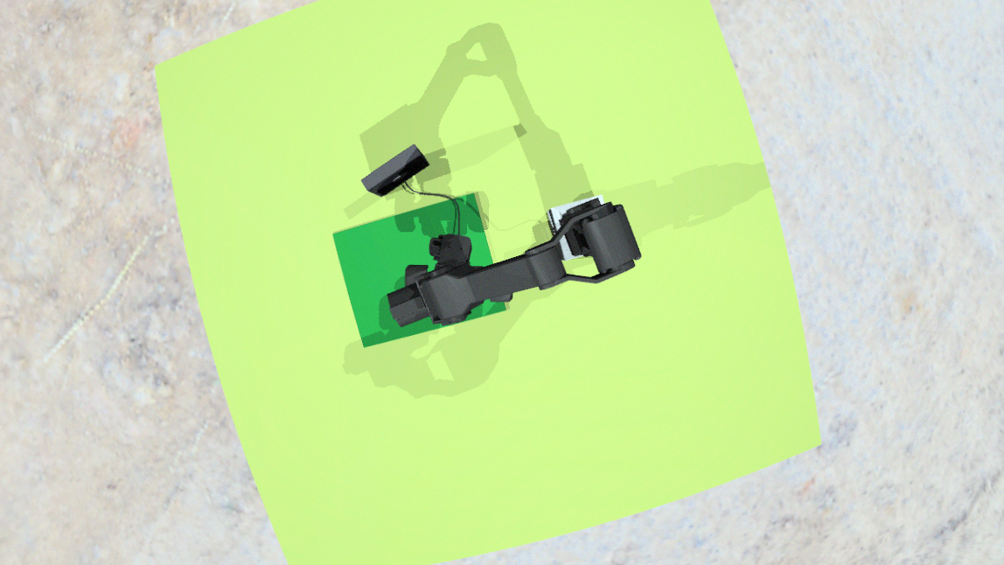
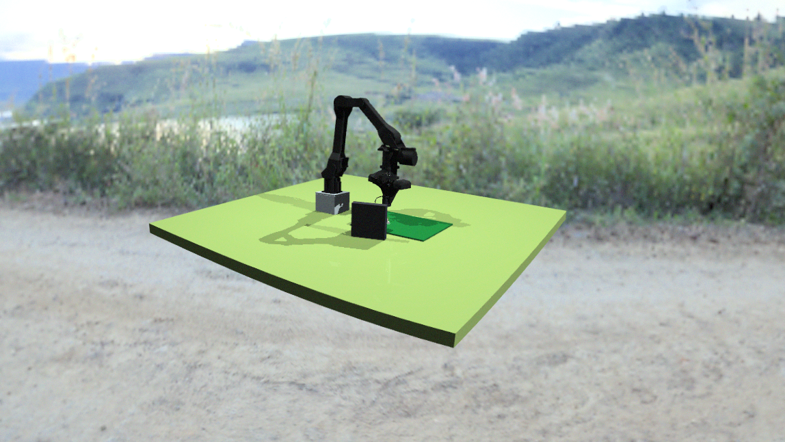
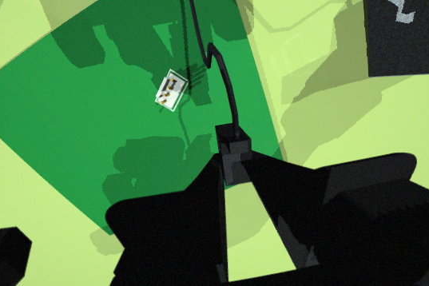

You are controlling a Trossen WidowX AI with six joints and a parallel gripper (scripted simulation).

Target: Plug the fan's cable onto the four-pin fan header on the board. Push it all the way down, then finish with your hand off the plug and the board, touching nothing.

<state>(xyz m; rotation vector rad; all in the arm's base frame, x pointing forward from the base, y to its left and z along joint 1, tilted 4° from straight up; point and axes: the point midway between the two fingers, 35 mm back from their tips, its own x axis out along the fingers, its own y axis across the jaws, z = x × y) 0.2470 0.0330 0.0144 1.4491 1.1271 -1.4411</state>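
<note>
Now: gripper tip 1 cm to the left of the black fan plug and 1 cm below it. From my gripper tip the other things lie so: black fan (23 cm to the right, 6 cm ahead); then green board (9 cm ahead, 8 cm below, 4 cm to the right).
</note>
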